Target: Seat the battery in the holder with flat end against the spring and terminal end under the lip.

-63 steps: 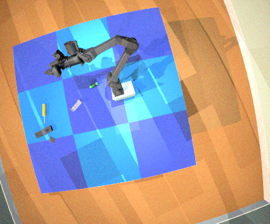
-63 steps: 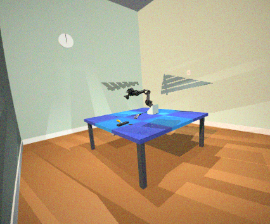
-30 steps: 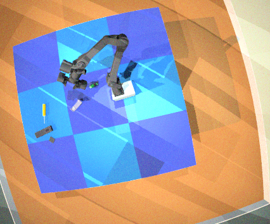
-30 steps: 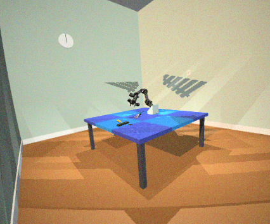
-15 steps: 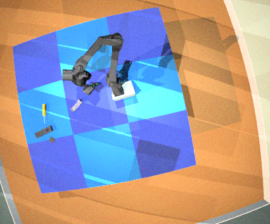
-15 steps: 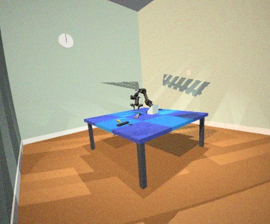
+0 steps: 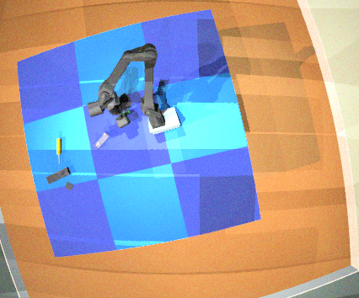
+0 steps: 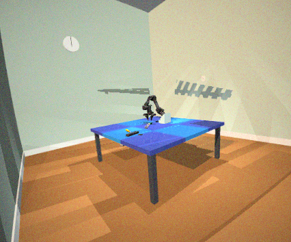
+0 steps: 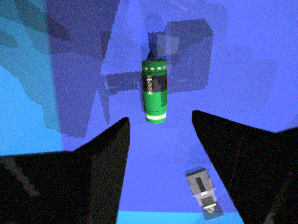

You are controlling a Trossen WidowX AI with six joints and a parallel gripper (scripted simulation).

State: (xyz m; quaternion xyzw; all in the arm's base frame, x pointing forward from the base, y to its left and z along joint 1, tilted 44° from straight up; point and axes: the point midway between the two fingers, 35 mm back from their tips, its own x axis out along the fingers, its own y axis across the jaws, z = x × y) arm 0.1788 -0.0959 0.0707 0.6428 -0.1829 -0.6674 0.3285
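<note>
My gripper tip is now 1 cm past the battery and 4 cm above it. From my gripper tip the other things lie so: dark piece (44 cm ahead, 31 cm to the left, 5 cm below); yellow-handled tool (44 cm ahead, 10 cm to the left, 4 cm below).
</note>
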